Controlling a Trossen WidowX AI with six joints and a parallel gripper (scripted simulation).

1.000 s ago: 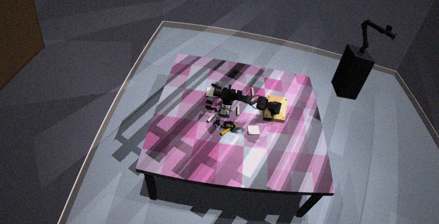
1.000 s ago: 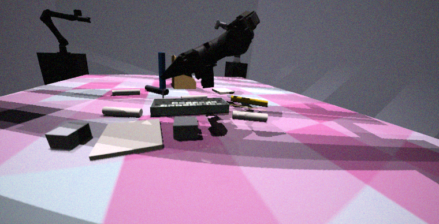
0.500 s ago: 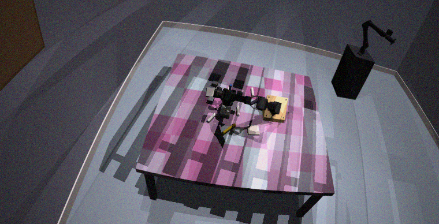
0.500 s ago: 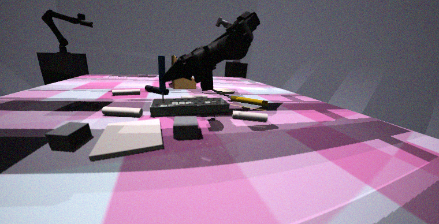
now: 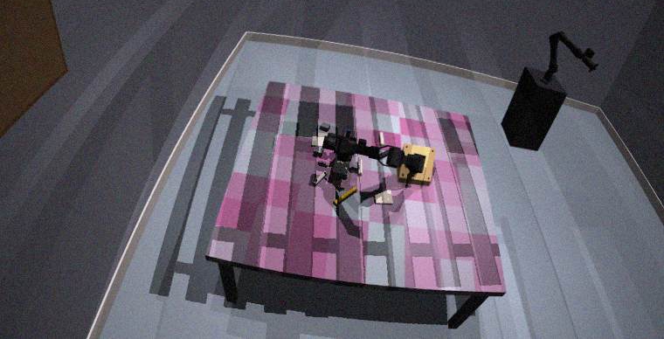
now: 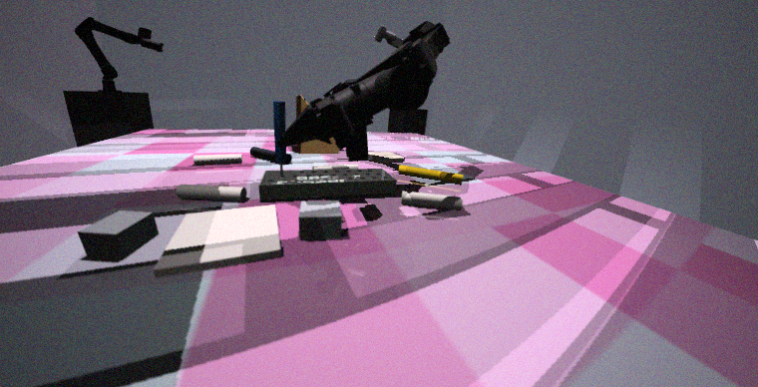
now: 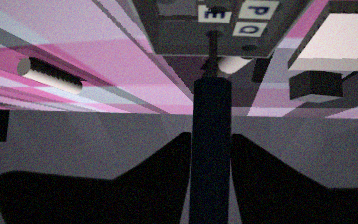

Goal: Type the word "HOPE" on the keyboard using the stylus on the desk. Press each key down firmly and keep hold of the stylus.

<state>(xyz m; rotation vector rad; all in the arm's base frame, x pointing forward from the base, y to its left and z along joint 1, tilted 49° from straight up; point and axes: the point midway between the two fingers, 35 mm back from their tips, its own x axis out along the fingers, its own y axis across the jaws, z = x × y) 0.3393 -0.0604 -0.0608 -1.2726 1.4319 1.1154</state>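
Now: gripper tip 12 cm short of the white flat plate, 8 cm above it and 6 cm to the left of it. Round my gripper tip: black cylinder (22 cm behind, 7 cm below, 2 cm to the right); then yellow cylinder (31 cm to the left, 7 cm below, 1 cm behind); then blue stylus (2 cm below).
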